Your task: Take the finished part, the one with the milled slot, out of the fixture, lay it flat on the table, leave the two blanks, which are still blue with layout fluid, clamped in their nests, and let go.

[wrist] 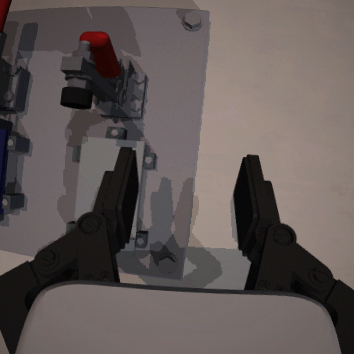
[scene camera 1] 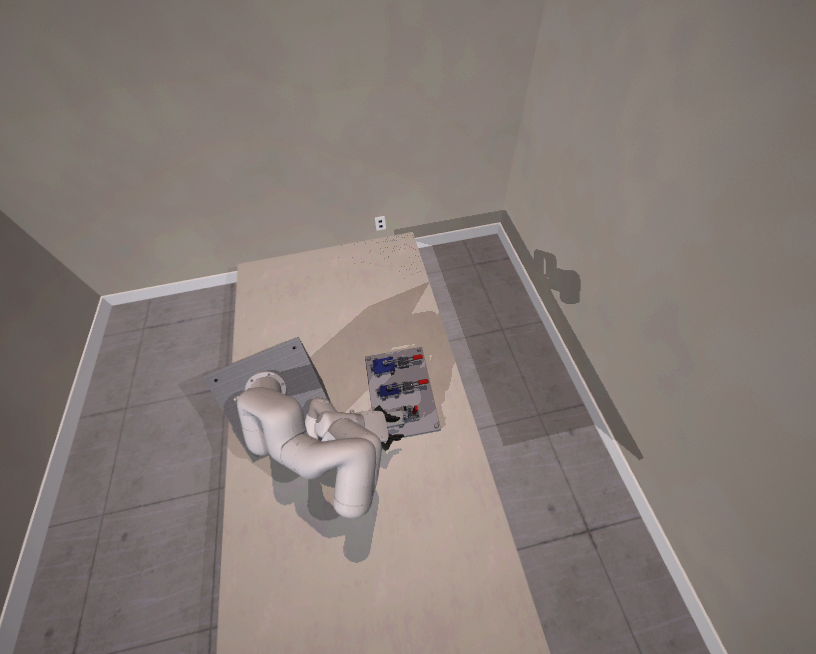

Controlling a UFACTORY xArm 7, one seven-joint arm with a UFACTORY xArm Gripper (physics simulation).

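Frame: origin at the arm's base, x up, y ahead, z left, level; metres.
Where they show: gripper, between the fingertips: [wrist: 187, 169] [scene camera 1: 399, 428].
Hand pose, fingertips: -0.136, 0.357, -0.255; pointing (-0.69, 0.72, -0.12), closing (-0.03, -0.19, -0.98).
Observation:
Things, the pixels of their top centre, and the offset from my fingertips, as dx, dy, dz. "pt": a spot on its surface instead. Level surfaces: height alone.
- finished part, centre of its top: [wrist: 106, 196] [scene camera 1: 391, 418] -0.061, -0.010, +0.065
- grey fixture plate, a spot on its surface: [wrist: 175, 90] pt -0.077, +0.068, +0.001
- beige table, height of its surface: dx -0.092
The finished part [wrist: 97, 170], a pale grey block, sits in its nest in the wrist view; its slot cannot be made out. Its toggle clamp [wrist: 95, 75] is swung up off it. My gripper [scene camera 1: 395, 428] [wrist: 187, 169] is open and empty, offset to the right of the part in the wrist view: the left finger overlaps the part's right side, and the right finger is over the table beyond the fixture. One blue blank [scene camera 1: 382, 366] is clamped at the fixture's far end. The other blue blank [scene camera 1: 387, 391] [wrist: 3, 170] is clamped in the middle nest.
The grey fixture plate [scene camera 1: 433, 414] [wrist: 175, 90] lies on the beige table [scene camera 1: 381, 579] [wrist: 280, 90], with corner bolts [wrist: 192, 21]. Red clamp handles [scene camera 1: 422, 382] rise along its right side in the scene view. The arm's base plate [scene camera 1: 292, 354] is to its left.

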